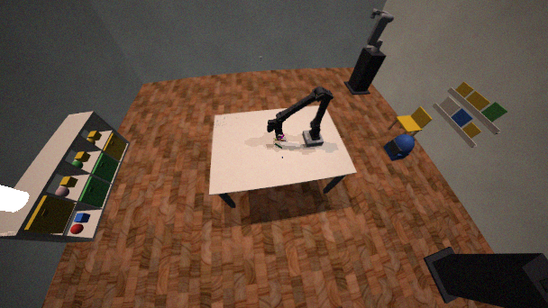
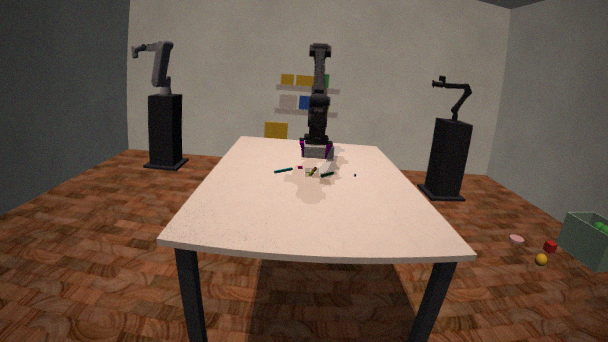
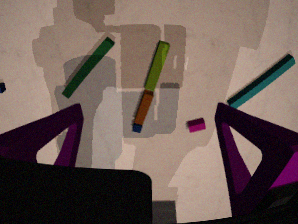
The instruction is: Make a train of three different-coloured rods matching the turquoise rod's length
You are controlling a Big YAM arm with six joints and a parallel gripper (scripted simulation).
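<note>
The lime rod lies 1 cm to the right of my hand and 8 cm below it. From my hand the other things lie so: magenta rod 7 cm behind, 6 cm to the right, 8 cm below; orange rod 5 cm behind, 1 cm to the left, 8 cm below; green rod 6 cm to the left, 8 cm below.
</note>
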